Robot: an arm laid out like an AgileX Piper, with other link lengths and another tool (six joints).
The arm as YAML. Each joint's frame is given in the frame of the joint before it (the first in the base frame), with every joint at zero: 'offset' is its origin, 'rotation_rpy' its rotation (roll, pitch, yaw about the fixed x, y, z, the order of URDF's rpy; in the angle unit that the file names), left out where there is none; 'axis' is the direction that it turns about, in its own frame. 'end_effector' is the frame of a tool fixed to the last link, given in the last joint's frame.
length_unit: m
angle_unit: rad
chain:
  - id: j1
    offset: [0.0, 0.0, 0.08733]
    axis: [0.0, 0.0, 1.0]
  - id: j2
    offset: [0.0, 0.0, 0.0]
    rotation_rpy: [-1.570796, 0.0, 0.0]
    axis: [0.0, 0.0, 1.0]
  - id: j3
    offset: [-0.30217, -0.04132, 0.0]
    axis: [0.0, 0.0, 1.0]
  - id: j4
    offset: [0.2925, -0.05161, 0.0]
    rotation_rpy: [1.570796, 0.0, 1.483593]
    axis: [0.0, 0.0, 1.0]
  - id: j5
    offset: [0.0, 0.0, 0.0]
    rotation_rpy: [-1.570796, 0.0, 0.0]
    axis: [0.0, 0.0, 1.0]
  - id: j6
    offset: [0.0, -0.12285, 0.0]
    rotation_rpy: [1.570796, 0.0, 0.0]
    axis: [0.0, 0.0, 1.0]
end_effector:
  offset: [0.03, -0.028, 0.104]
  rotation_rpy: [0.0, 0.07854, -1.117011]
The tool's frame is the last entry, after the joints.
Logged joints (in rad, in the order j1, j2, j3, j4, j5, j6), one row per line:
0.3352, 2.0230, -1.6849, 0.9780, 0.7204, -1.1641
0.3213, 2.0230, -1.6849, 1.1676, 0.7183, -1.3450
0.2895, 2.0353, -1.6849, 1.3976, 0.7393, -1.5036
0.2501, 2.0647, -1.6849, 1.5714, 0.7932, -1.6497
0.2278, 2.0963, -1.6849, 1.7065, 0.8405, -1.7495
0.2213, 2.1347, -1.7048, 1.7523, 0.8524, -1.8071
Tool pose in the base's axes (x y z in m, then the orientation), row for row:
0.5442, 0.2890, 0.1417, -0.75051, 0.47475, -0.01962, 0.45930
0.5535, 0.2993, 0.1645, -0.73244, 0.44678, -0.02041, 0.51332
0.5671, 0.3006, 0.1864, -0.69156, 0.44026, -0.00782, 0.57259
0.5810, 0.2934, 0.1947, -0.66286, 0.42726, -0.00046, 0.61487
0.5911, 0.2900, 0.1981, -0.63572, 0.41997, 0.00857, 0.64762
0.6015, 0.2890, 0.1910, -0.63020, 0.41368, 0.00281, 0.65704
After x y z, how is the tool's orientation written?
As a quaternion, x y z w.
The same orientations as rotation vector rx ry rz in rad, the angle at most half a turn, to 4 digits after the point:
-1.8480, 1.1690, -0.0483
-1.7611, 1.0743, -0.0491
-1.6215, 1.0323, -0.0183
-1.5274, 0.9845, -0.0011
-1.4456, 0.9550, 0.0195
-1.4277, 0.9372, 0.0064

